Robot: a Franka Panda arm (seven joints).
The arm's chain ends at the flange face. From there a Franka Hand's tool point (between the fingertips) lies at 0.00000 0.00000 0.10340 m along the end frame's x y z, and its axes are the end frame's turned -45 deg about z.
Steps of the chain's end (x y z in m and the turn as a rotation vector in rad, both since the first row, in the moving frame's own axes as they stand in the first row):
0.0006, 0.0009, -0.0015, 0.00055, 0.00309, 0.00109
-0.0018, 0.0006, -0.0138, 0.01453, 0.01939, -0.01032
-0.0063, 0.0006, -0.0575, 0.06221, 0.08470, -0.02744
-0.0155, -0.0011, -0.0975, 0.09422, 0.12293, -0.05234
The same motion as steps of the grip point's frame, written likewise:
0.0001, 0.0012, -0.0015, -0.00180, 0.00257, 0.00109
0.0008, -0.0005, -0.0138, -0.00344, 0.02399, -0.01032
0.0059, -0.0025, -0.0581, -0.01590, 0.10388, -0.02744
0.0057, -0.0101, -0.0987, -0.02030, 0.15355, -0.05234

